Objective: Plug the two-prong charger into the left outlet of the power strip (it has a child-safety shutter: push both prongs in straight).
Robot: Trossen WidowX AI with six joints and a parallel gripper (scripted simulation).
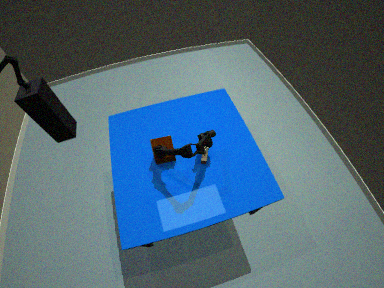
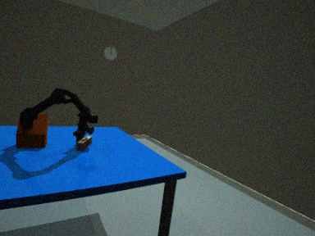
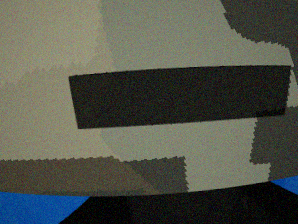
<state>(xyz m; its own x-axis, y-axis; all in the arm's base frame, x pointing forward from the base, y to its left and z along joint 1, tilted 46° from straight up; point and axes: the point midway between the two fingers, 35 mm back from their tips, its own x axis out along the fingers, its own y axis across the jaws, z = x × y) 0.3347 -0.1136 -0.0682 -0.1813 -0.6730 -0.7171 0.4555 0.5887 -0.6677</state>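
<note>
Right now my gripper tip is 1 cm short of the black two-prong charger, 1 cm to the left of it and 1 cm below it.
</note>
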